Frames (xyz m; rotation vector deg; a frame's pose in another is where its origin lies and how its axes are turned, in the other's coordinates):
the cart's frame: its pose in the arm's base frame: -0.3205 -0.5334 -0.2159 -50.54 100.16 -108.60
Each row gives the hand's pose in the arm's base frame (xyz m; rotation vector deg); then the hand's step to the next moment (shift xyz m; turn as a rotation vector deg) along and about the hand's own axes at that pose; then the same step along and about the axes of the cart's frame.
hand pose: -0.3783 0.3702 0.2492 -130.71 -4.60 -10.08
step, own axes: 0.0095 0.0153 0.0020 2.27 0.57 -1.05
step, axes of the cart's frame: -0.0042 0.0108 0.0139 -0.68 -0.70 2.37
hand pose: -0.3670 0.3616 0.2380 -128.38 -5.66 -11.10
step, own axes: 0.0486 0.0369 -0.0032 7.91 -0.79 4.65
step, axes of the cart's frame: -0.0234 0.0147 0.0545 -8.81 -0.60 2.63
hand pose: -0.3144 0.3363 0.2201 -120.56 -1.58 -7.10
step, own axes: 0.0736 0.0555 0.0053 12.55 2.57 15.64
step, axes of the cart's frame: -0.0450 0.0365 0.0719 -19.39 5.64 0.99
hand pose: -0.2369 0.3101 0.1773 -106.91 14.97 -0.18
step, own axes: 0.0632 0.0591 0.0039 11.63 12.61 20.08
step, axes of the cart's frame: -0.0314 0.0612 0.0526 -20.76 16.24 -1.66
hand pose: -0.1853 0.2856 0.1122 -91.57 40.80 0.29
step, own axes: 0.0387 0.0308 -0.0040 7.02 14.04 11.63
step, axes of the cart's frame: -0.0052 0.0426 0.0249 -11.12 15.80 -2.92
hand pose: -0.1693 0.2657 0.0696 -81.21 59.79 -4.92
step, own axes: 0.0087 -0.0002 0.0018 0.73 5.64 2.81
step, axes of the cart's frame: -0.0026 0.0045 0.0072 -2.43 5.19 -2.71
